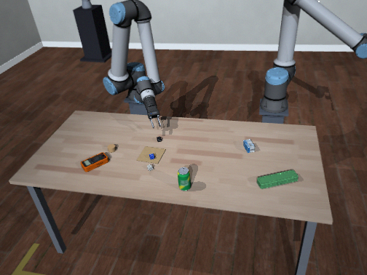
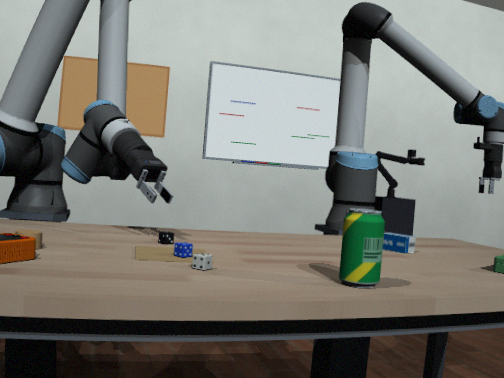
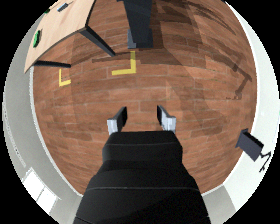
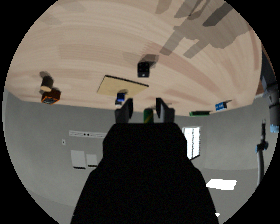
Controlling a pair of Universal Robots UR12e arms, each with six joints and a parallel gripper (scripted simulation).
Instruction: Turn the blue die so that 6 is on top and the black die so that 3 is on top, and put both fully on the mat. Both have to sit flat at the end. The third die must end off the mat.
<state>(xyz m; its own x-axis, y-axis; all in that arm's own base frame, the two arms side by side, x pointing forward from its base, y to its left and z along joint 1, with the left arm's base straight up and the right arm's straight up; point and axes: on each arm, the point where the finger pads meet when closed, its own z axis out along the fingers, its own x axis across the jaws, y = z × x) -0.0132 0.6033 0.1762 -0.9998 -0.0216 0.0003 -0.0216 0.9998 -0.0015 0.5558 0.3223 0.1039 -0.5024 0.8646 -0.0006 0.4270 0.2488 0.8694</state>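
Observation:
Right now my right hand is 3 cm short of the black die, 2 cm to the right of it and 9 cm above it. Also, from my right hand: blue die (22 cm ahead, 4 cm to the left, 9 cm below); tan mat (18 cm ahead, 2 cm to the left, 10 cm below); wooden cylinder (19 cm ahead, 25 cm to the right, 9 cm below).

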